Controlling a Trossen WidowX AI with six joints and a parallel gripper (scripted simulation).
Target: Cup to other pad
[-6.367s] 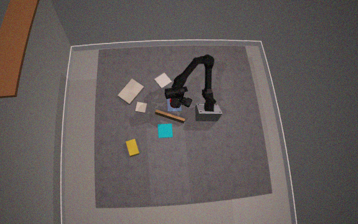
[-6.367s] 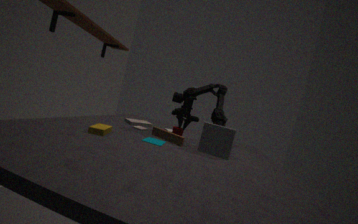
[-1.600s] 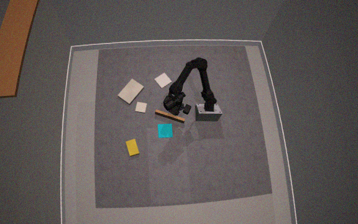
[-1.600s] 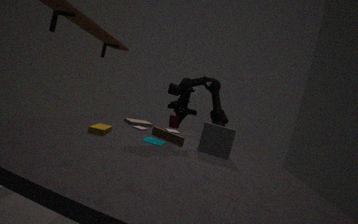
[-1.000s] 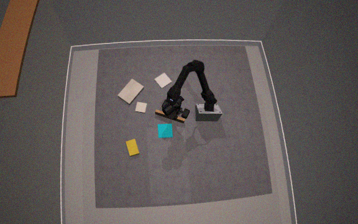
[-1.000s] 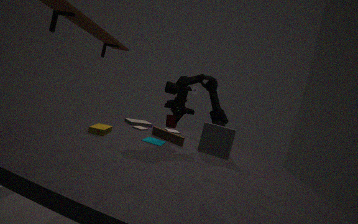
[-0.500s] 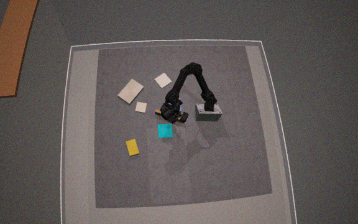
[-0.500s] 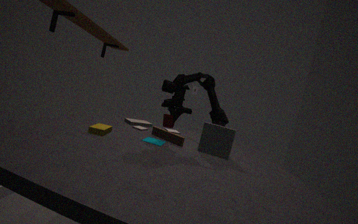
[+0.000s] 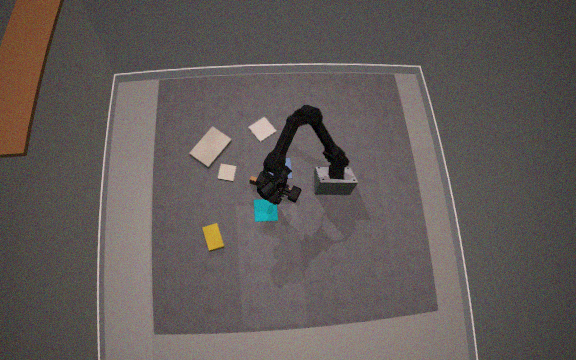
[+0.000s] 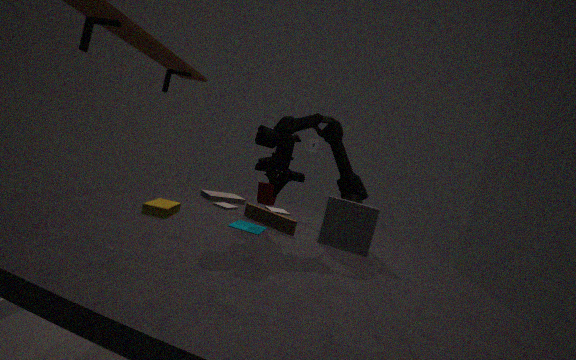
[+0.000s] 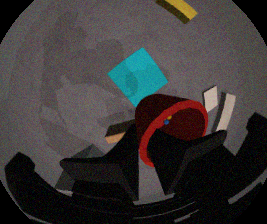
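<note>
Now: gripper tip 120 mm above the cyan pad, 50 mm to the right of it and 40 mm short of it. Round my gripper tip: red cup: 30 mm ahead, 10 mm to the right; wooden bar: 100 mm below, 60 mm to the right, 20 mm ahead; light blue pad: 160 mm to the right, 120 mm below, 10 mm behind.
</note>
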